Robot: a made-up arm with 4 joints.
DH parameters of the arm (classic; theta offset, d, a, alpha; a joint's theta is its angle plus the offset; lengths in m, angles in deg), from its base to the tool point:
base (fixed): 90 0.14 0 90
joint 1: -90 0.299 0.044 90
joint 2: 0 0.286 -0.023 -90
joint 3: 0 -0.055 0.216 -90
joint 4: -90 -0.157 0.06 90
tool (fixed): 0 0.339 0 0
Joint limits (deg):
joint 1: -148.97..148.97
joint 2: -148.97..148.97
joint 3: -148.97..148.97
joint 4: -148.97..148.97
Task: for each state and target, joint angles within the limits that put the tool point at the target. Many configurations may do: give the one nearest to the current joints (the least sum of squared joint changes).
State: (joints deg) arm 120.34 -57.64 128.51 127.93
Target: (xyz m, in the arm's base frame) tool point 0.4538 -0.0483 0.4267
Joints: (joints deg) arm 143.48 -90.95 122.98 132.36
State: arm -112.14 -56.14 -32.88 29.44
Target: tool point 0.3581 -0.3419 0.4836
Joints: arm -78.57 -109.09 -32.90 35.67
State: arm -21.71 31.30 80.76 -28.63
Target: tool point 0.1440 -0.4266 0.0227
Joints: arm -19.48 21.20 93.26 -38.68
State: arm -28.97 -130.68 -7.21 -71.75
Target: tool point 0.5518 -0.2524 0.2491
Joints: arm -31.87 -118.26 -56.31 -21.38
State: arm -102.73 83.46 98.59 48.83
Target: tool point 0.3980 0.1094 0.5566
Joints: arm -98.49 84.79 68.86 16.60
